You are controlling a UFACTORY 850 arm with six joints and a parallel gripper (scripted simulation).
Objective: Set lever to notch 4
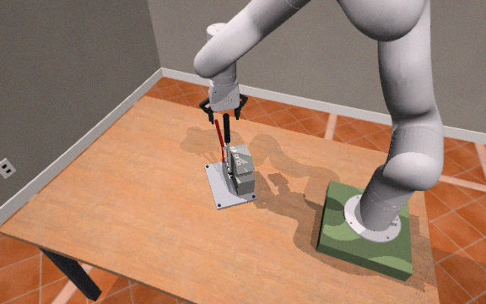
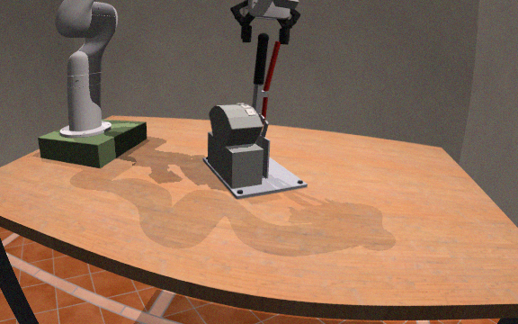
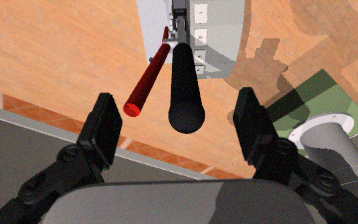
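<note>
Right now my hand is 130 mm above the red bar and 20 mm to the right of it.
</note>
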